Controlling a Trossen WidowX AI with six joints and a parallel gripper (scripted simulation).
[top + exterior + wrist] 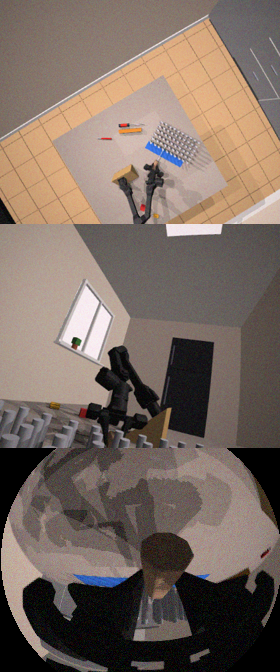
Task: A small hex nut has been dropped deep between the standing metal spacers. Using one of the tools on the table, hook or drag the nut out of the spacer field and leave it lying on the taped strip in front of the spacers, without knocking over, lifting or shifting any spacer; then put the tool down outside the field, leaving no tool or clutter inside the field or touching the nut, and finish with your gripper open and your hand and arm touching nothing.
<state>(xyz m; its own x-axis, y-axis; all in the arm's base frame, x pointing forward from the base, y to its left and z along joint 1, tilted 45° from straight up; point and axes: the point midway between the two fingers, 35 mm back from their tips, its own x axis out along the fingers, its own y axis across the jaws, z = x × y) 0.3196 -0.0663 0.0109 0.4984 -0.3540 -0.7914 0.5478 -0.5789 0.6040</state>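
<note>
Now: the blue taped strip 13 cm ahead of my gripper tip, 3 cm to the left of it and 3 cm below it. Also, from my gripper tip: hook tool (8 cm ahead, 5 cm to the left); red cube (34 cm to the right, 31 cm behind, 1 cm below); orange bar (40 cm to the left, 7 cm behind, 1 cm below).
</note>
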